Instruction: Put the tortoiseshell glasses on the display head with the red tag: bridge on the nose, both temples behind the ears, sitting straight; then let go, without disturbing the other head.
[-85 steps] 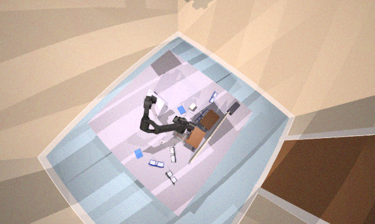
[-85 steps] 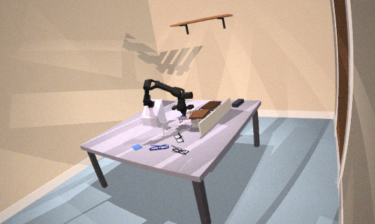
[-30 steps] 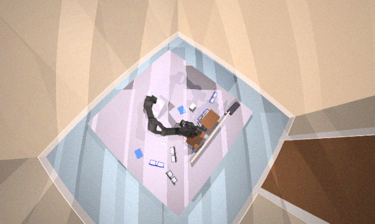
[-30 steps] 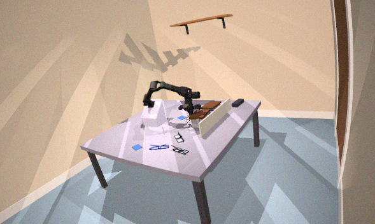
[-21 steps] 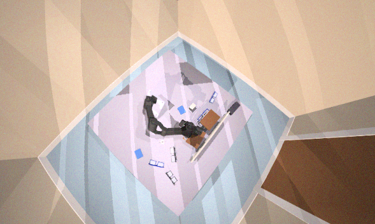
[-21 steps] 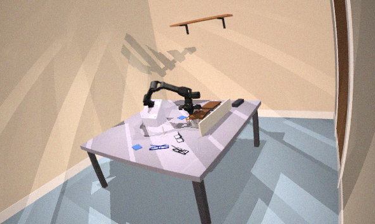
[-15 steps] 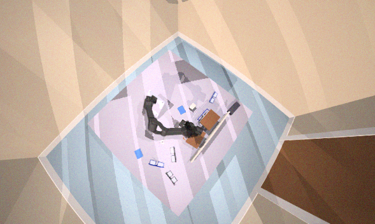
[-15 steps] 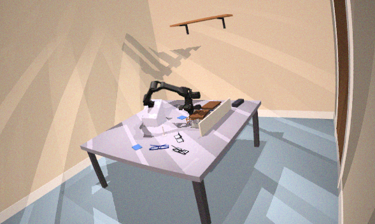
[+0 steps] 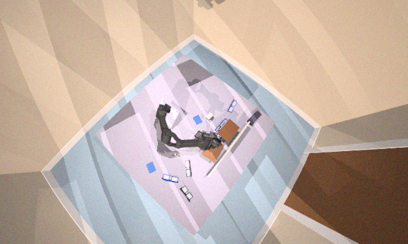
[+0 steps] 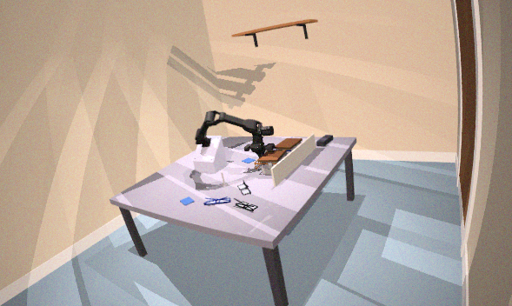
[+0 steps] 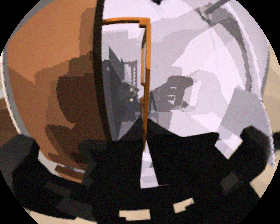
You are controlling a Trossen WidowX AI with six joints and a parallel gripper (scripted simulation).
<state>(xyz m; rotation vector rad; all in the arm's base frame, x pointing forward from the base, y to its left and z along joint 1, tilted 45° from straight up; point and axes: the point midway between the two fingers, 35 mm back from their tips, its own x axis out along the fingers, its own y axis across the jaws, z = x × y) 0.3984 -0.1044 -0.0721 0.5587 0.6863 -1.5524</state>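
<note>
Now: gripper tip 70 mm short of the display head and 30 mm to the left of it. From my gripper tip the other things lie so: long beige board 210 mm ahead, 70 mm to the left, 10 mm below; small stand 140 mm behind, 240 mm to the right, 40 mm below; white cube 100 mm behind, 220 mm to the left, 30 mm below.
</note>
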